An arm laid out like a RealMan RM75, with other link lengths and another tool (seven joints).
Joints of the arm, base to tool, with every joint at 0 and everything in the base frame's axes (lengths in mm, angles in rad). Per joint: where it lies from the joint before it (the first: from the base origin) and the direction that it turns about. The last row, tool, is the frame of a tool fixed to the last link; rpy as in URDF.
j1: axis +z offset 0 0 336.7
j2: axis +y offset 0 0 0
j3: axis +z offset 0 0 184.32
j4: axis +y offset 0 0 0
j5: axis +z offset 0 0 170.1
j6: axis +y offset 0 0 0
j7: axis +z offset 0 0 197.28
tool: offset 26 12 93 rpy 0.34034 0 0.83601
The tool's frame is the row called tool.
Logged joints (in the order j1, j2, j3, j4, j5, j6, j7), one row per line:
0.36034 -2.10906 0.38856 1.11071 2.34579 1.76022 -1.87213
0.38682 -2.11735 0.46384 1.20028 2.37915 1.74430 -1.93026
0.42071 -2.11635 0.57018 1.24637 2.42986 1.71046 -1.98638
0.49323 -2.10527 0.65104 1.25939 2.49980 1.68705 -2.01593
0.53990 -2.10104 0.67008 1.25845 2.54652 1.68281 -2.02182
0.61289 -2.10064 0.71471 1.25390 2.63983 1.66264 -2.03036
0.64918 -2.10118 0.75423 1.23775 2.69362 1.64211 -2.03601
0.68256 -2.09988 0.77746 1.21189 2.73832 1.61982 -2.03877
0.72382 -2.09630 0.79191 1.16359 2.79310 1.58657 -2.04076
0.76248 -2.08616 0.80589 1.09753 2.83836 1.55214 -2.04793
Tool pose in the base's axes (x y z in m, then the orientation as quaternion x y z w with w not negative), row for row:
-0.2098 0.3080 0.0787 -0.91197 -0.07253 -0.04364 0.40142
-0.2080 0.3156 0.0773 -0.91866 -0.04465 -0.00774 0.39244
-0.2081 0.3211 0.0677 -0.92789 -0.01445 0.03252 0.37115
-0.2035 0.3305 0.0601 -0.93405 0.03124 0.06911 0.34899
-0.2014 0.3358 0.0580 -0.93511 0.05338 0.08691 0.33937
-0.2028 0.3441 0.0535 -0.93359 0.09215 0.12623 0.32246
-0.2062 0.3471 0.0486 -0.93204 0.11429 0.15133 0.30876
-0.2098 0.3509 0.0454 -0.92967 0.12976 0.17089 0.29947
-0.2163 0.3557 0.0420 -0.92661 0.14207 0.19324 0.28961
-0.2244 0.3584 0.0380 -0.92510 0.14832 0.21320 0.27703
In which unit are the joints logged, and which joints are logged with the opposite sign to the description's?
The joints are logged in radians. Opposite sign: j1.
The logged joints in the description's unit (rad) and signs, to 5 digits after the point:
-0.36034 -2.10906 0.38856 1.11071 2.34579 1.76022 -1.87213
-0.38682 -2.11735 0.46384 1.20028 2.37915 1.74430 -1.93026
-0.42071 -2.11635 0.57018 1.24637 2.42986 1.71046 -1.98638
-0.49323 -2.10527 0.65104 1.25939 2.49980 1.68705 -2.01593
-0.53990 -2.10104 0.67008 1.25845 2.54652 1.68281 -2.02182
-0.61289 -2.10064 0.71471 1.25390 2.63983 1.66264 -2.03036
-0.64918 -2.10118 0.75423 1.23775 2.69362 1.64211 -2.03601
-0.68256 -2.09988 0.77746 1.21189 2.73832 1.61982 -2.03877
-0.72382 -2.09630 0.79191 1.16359 2.79310 1.58657 -2.04076
-0.76248 -2.08616 0.80589 1.09753 2.83836 1.55214 -2.04793

